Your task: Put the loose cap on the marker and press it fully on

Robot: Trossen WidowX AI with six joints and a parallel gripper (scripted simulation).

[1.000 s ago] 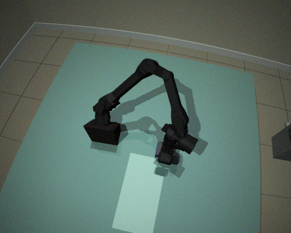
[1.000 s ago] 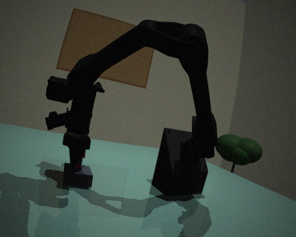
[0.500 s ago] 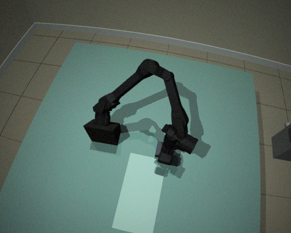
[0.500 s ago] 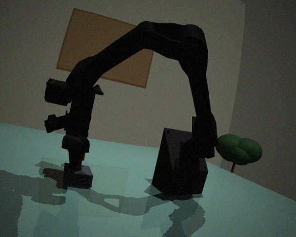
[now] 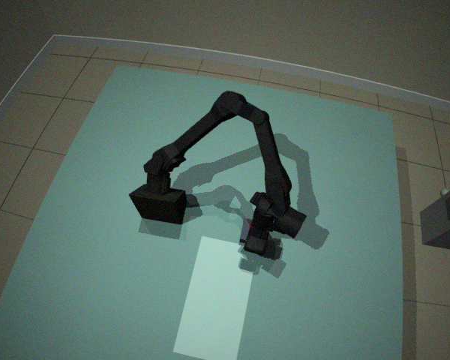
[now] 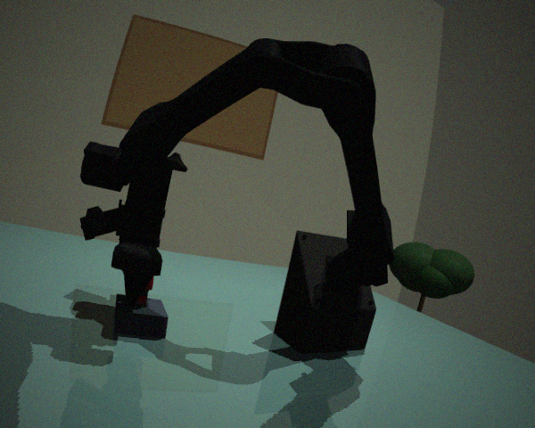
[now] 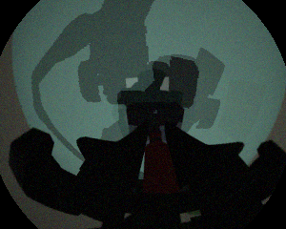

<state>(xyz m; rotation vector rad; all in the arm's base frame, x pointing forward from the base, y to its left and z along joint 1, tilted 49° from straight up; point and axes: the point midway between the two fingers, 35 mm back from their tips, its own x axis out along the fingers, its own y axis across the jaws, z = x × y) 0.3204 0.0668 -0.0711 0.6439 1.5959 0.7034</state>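
Now: the red cap 2 cm behind my gripper tip and 5 cm above it. Round my gripper tip: dark holder block 2 cm behind, 2 cm below.
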